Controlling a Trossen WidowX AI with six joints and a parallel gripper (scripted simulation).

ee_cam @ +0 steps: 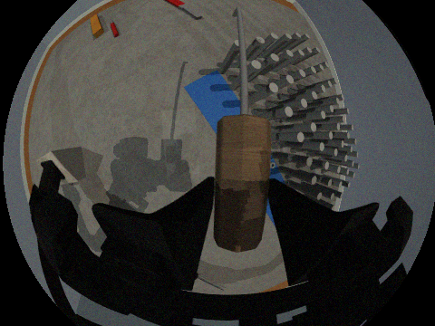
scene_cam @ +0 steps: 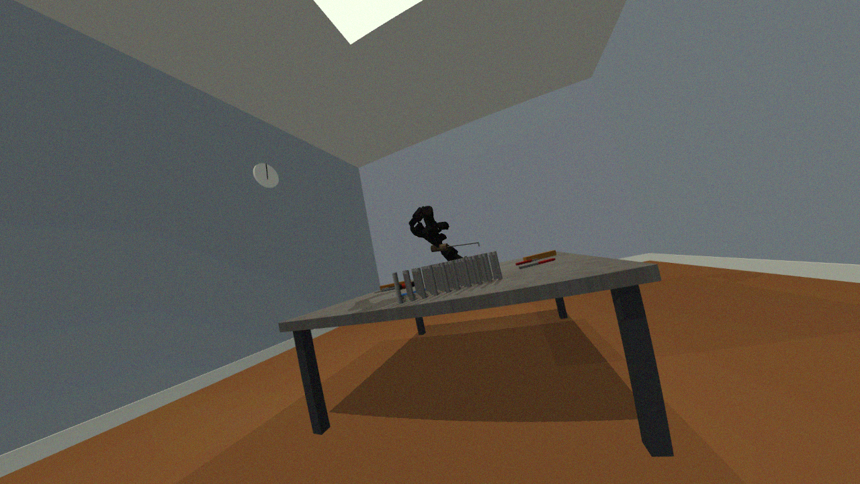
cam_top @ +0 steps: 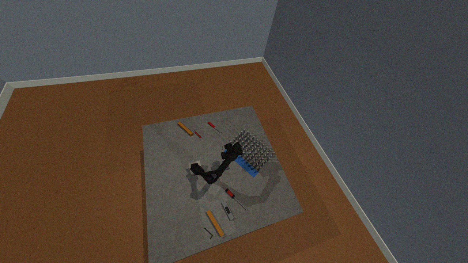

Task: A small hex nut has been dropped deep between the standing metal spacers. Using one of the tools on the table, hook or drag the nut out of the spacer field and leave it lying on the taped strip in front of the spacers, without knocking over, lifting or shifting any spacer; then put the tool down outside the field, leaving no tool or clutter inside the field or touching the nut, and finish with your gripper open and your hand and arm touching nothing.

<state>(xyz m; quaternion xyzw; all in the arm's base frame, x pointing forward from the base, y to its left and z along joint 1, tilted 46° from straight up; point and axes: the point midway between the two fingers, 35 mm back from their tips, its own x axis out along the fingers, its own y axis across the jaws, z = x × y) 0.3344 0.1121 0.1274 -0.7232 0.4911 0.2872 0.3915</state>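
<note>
Now: the hook tool 100 mm to the left of my gripper tip, 10 mm below it and 10 mm ahead of it. From my gripper tip the other things lie so: blue taped strip (190 mm below, 100 mm ahead, 10 mm to the right); then dark flat tool (420 mm to the right, 170 mm below, 140 mm behind); then thin red tool (430 mm to the left, 300 mm behind, 180 mm below).
</note>
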